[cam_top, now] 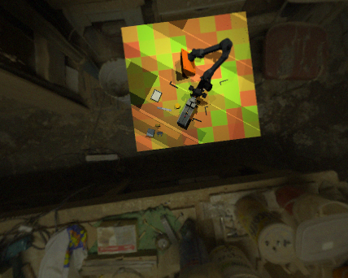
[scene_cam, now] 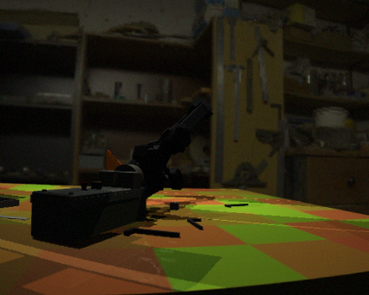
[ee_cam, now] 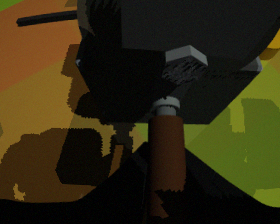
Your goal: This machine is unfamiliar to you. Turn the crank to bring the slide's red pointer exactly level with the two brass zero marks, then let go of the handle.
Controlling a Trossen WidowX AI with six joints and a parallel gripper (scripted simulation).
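My gripper tip is 10 mm past the brown crank handle, 10 mm to the right of it and 30 mm below it. Also, from my gripper tip: yellow disc 50 mm ahead, 170 mm to the right, 20 mm below; then red pointer 170 mm ahead, 110 mm to the right, 50 mm above; then small cube 90 mm behind, 120 mm to the left, 20 mm below.
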